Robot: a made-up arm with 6 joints. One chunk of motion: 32 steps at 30 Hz.
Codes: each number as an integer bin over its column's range. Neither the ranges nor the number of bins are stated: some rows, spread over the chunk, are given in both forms.
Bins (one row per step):
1: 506 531 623 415 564 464
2: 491 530 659 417 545 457
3: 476 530 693 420 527 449
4: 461 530 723 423 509 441
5: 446 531 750 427 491 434
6: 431 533 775 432 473 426
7: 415 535 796 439 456 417
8: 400 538 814 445 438 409
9: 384 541 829 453 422 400
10: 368 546 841 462 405 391
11: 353 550 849 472 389 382
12: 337 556 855 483 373 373
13: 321 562 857 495 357 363
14: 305 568 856 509 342 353
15: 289 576 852 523 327 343
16: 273 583 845 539 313 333
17: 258 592 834 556 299 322
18: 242 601 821 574 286 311
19: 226 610 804 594 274 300
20: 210 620 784 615 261 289
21: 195 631 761 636 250 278
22: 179 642 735 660 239 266
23: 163 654 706 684 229 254
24: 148 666 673 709 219 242
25: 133 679 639 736 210 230
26: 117 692 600 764 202 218
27: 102 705 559 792 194 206
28: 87 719 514 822 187 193
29: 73 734 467 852 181 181
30: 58 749 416 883 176 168
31: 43 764 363 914 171 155
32: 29 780 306 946 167 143
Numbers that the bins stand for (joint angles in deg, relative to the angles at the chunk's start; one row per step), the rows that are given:
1: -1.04 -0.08 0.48 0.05 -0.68 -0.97
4: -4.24 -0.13 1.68 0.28 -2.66 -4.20
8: -8.57 0.23 2.78 0.92 -5.22 -8.68
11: -11.91 0.77 3.20 1.70 -6.98 -12.47
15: -16.46 1.95 3.23 3.18 -9.22 -17.93
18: -19.80 3.07 2.86 4.66 -10.69 -22.42
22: -24.28 4.92 1.83 7.16 -12.39 -28.72
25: -27.55 6.59 0.68 9.37 -13.43 -33.77
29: -31.81 9.06 -1.39 12.73 -14.48 -40.63
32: -34.94 11.14 -3.32 15.46 -14.98 -45.96
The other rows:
2: -2.10 -0.13 0.92 0.11 -1.36 -1.96
3: -3.17 -0.13 1.32 0.19 -2.01 -3.08
5: -5.30 -0.08 2.01 0.40 -3.31 -5.18
6: -6.37 0.01 2.31 0.54 -3.95 -6.30
7: -7.51 0.10 2.56 0.74 -4.57 -7.56
9: -9.71 0.37 2.96 1.15 -5.79 -9.94
10: -10.85 0.59 3.10 1.41 -6.41 -11.21
12: -13.05 1.05 3.27 2.02 -7.56 -13.73
13: -14.19 1.32 3.29 2.37 -8.14 -15.13
14: -15.32 1.59 3.28 2.78 -8.68 -16.53
16: -17.60 2.26 3.15 3.65 -9.72 -19.33
17: -18.66 2.67 3.02 4.14 -10.23 -20.87
19: -20.94 3.48 2.66 5.24 -11.13 -23.96
20: -22.08 3.93 2.42 5.85 -11.59 -25.50
21: -23.14 4.42 2.14 6.46 -11.99 -27.04
23: -25.42 5.46 1.48 7.86 -12.75 -30.40
24: -26.48 6.00 1.08 8.58 -13.11 -32.09
26: -28.68 7.17 0.21 10.18 -13.72 -35.45
27: -29.75 7.76 -0.29 10.99 -14.01 -37.13
28: -30.82 8.39 -0.83 11.86 -14.26 -38.95
30: -32.88 9.74 -2.00 13.63 -14.66 -42.46
31: -33.94 10.41 -2.64 14.53 -14.84 -44.28

